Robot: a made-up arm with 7 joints.
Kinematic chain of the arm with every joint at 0, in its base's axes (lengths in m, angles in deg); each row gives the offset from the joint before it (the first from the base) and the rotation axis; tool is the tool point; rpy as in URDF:
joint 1: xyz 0 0 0.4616 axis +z
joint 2: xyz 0 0 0 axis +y
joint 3: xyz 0 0 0.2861 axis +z
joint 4: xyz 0.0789 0 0 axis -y
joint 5: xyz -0.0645 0 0.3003 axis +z
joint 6: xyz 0 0 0 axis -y
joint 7: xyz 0.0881 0 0 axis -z
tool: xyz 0 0 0 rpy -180 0 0
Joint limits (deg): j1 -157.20..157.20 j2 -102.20..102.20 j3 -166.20..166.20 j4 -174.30..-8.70 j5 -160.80..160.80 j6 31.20..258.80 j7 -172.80..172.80
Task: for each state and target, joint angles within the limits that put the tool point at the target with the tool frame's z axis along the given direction. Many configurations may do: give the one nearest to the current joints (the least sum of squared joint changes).
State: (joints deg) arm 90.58 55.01 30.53 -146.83 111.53 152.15 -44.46
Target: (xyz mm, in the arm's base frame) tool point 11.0 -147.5 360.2 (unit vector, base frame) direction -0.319 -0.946 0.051
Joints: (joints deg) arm 137.31 102.20 49.81 -173.01 139.85 119.56 -44.46
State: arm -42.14 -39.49 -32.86 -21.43 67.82 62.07 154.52
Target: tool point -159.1 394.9 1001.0 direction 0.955 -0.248 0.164
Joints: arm -72.33 -51.28 -18.64 -20.27 74.34 76.63 154.52
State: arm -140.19 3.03 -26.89 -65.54 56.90 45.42 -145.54
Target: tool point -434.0 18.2 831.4 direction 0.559 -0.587 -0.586
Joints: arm -151.18 0.60 -37.85 -79.17 47.29 42.41 -145.54
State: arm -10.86 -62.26 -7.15 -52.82 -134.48 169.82 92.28
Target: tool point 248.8 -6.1 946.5 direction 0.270 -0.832 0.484
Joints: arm -16.54 -29.62 1.48 -94.83 -107.31 129.37 92.28
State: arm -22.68 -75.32 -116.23 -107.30 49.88 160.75 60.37
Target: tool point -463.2 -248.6 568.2 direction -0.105 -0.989 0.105
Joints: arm -22.98 -66.69 -84.05 -99.17 58.87 172.54 60.37
